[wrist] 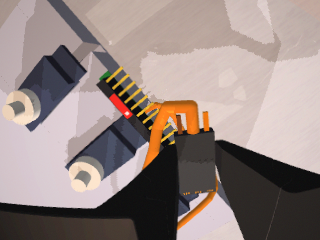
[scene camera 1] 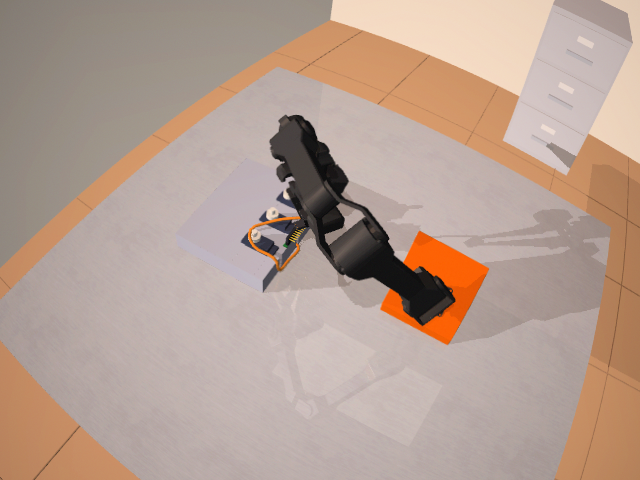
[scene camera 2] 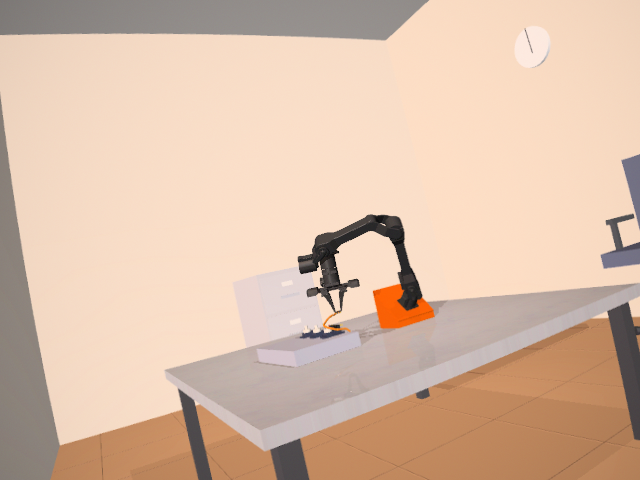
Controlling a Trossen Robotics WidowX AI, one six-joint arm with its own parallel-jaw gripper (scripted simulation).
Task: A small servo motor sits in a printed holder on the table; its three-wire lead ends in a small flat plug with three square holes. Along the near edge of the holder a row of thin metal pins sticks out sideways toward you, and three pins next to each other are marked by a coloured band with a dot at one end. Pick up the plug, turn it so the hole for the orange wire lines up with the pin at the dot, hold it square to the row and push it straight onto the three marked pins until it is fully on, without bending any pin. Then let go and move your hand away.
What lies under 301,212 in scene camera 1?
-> The gripper.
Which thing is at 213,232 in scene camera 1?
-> A grey printed holder.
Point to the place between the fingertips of the gripper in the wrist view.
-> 195,150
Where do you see a grey printed holder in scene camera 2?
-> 295,352
